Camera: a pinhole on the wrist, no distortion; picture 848 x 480 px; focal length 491.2 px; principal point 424.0 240.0 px. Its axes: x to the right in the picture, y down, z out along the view. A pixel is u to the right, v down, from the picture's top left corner.
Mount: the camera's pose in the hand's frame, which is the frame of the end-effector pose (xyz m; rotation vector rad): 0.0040 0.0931 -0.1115 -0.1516 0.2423 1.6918
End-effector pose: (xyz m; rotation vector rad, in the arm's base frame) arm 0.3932 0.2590 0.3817 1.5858 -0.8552 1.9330
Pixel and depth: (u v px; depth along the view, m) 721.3 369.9 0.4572
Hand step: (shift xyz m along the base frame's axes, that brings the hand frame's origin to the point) -0.1165 -0.5098 -0.1693
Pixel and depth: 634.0 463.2 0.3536
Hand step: -0.0482 -0.3572 -0.1801
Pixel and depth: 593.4 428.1 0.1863
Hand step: -0.0844 -0.1728 -0.0893
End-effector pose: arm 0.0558 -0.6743 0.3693 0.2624 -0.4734 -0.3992
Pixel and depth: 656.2 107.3 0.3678
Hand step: 0.0931 0.2533 0.3258
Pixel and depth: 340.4 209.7 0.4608
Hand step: -0.0801 0.0403 0.3706
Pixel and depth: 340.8 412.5 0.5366
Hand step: -0.3024 0.0990 0.3616
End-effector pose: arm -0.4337 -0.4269 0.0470 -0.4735 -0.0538 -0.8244
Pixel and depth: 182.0 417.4 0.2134
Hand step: 0.0084 0.1084 0.0878
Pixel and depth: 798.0 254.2 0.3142
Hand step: 0.2879 0.3074 -0.0375
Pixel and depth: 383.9 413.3 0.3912
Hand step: 0.0633 0.2820 0.1747
